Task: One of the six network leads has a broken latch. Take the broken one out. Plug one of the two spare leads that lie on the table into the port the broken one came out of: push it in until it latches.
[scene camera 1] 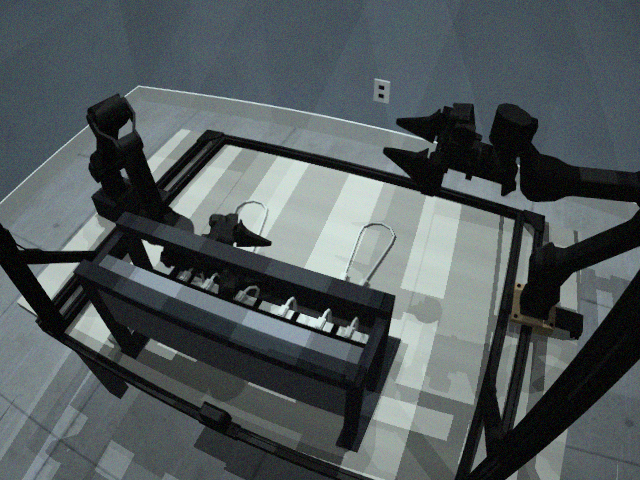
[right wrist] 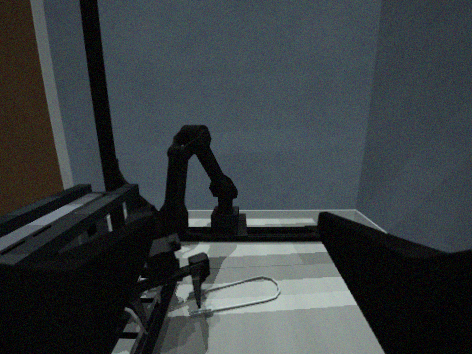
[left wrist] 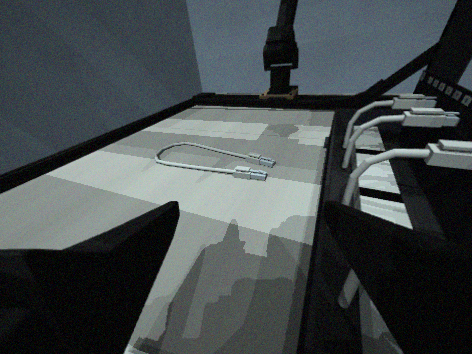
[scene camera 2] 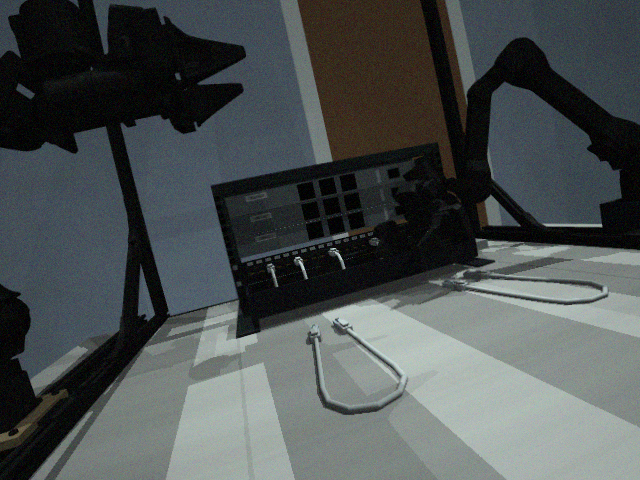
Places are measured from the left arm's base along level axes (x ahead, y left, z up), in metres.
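Where they show: left gripper, fingertip midpoint: [right wrist: 174,318] [left wrist: 251,207] [scene camera 2: 394,254]; right gripper, fingertip midpoint: [scene camera 1: 390,134] [right wrist: 237,222] [scene camera 2: 243,71]; left arm's base, link origin: [scene camera 1: 115,189] [right wrist: 225,210]; right arm's base, link origin: [scene camera 1: 534,305] [left wrist: 279,91].
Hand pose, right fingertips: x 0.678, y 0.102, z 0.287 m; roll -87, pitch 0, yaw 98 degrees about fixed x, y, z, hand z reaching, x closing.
Observation:
Things, the pixels of their centre, and the offset from my right fingertips. "*": a spot on its surface instead. Level surfaces: height alone.
- rack, body centre: [scene camera 1: 244,311] [scene camera 2: 343,225] [right wrist: 66,306] 0.131 m back, 0.279 m right, 0.223 m down
- spare lead, surface spot: [scene camera 2: 542,299] [scene camera 1: 266,216] * 0.303 m back, 0.041 m left, 0.350 m down
- table, surface height: 0.354 m down
My left gripper [scene camera 1: 242,253] [left wrist: 251,207] is open and empty, close to the table side of the rack [scene camera 1: 222,302] [scene camera 2: 325,167] by the leads at its left end in scene camera 1. White leads [scene camera 1: 353,328] [scene camera 2: 298,261] [left wrist: 430,118] are plugged in a row; some are hidden by the gripper. Which latch is broken cannot be told. One spare lead [scene camera 1: 394,236] [scene camera 2: 354,409] [left wrist: 242,173] lies looped on the table; the other spare lead [scene camera 1: 266,209] [scene camera 2: 542,299] lies near the left gripper. My right gripper [scene camera 1: 391,136] [scene camera 2: 242,69] is open and empty, high above the table edge.
A black frame [scene camera 1: 320,165] runs round the table [scene camera 1: 429,232]. The rack's top bars stand over the plugged leads and partly hide them in scene camera 1. Slanted black posts [scene camera 1: 563,377] [scene camera 2: 129,222] rise beside the table. A wall socket [scene camera 1: 381,90] is on the wall.

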